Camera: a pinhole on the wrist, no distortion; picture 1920 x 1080 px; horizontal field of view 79.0 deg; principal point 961.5 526.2 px. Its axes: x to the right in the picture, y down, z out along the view. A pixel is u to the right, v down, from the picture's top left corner.
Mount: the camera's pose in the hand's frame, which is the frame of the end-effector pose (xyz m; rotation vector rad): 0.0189 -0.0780 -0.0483 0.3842 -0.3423 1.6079
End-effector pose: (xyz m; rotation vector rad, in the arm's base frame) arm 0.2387 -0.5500 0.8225 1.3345 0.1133 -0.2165
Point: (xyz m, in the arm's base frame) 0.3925 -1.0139 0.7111
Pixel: 1236 68
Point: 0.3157 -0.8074 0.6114
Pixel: 793 101
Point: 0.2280 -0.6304 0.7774
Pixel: 1753 680
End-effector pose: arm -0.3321 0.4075 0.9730 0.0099 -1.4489 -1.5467
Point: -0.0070 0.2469 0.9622
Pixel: behind the camera
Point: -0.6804 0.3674 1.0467
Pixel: outside the picture
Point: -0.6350 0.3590 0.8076
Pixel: 180 259
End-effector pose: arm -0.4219 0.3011 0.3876 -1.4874 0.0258 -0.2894
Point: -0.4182 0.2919 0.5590
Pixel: 224 436
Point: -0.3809 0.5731 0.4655
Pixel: 1654 627
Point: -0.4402 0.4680 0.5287
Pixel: 1236 815
